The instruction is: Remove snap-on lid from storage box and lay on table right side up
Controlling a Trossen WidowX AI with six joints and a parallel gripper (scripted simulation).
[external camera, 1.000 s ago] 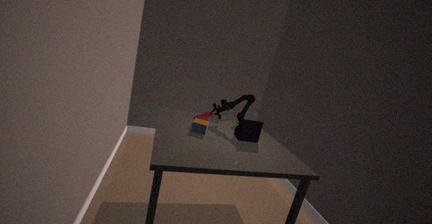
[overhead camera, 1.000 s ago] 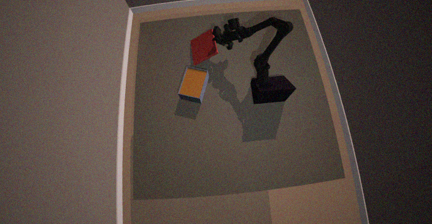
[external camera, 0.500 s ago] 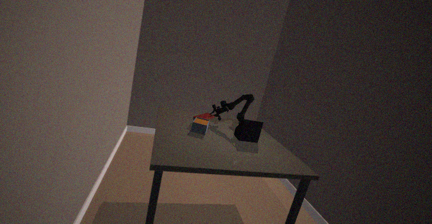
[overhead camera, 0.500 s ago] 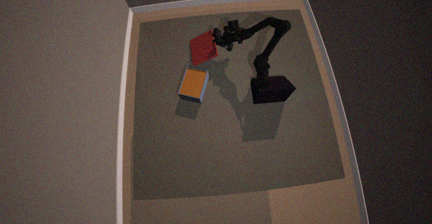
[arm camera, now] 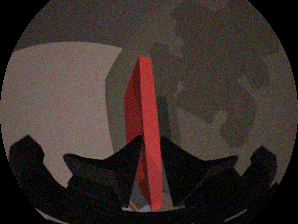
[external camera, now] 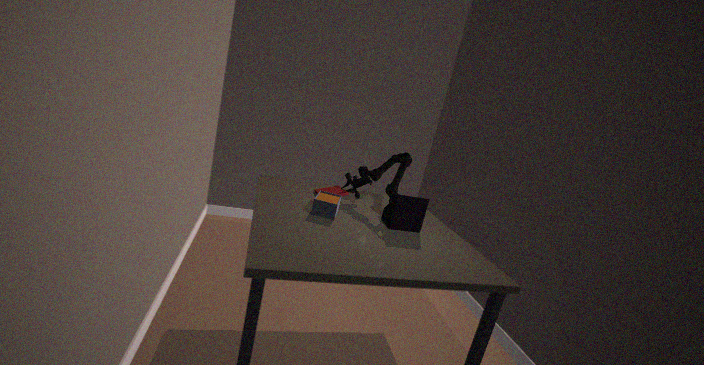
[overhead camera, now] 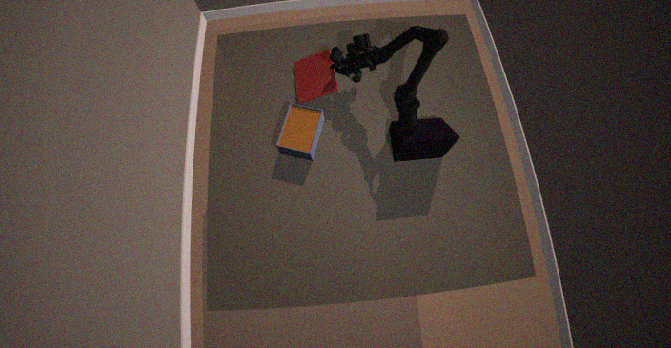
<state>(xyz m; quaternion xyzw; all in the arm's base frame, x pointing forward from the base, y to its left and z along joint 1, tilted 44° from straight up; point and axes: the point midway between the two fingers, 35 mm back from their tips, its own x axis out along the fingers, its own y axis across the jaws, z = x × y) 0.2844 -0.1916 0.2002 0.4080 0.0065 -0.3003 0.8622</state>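
Now: gripper tip 80 mm short of the red lid, 20 mm to the right of it and 20 mm above it. From my gripper tip the other things lie so: blue storage box 300 mm to the left, 120 mm ahead, 20 mm below.
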